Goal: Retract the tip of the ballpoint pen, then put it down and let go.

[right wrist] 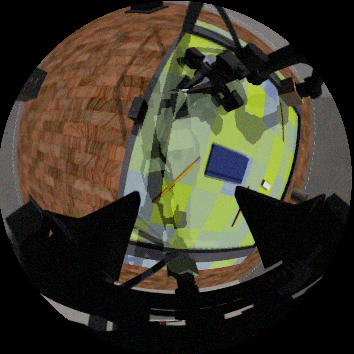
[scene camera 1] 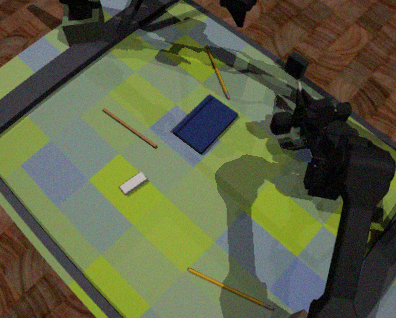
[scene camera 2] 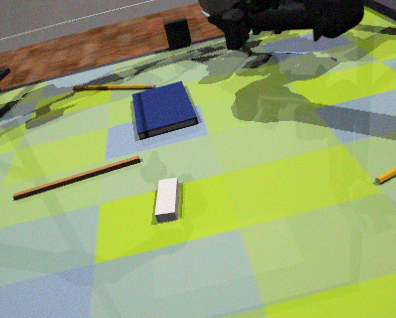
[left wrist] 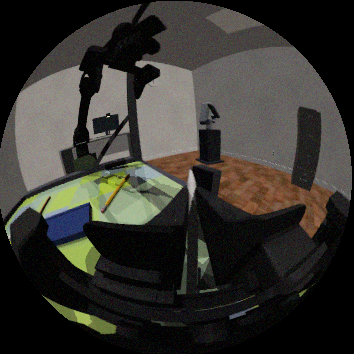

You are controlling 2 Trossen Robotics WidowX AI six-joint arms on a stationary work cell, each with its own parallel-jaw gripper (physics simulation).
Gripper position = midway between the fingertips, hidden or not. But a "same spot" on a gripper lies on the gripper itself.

Labels:
left gripper: right wrist; scene camera 1 299, 89; scene camera 2; left wrist 190, 191
same spot on left gripper: [scene camera 2: 216, 20] = [right wrist: 196, 90]

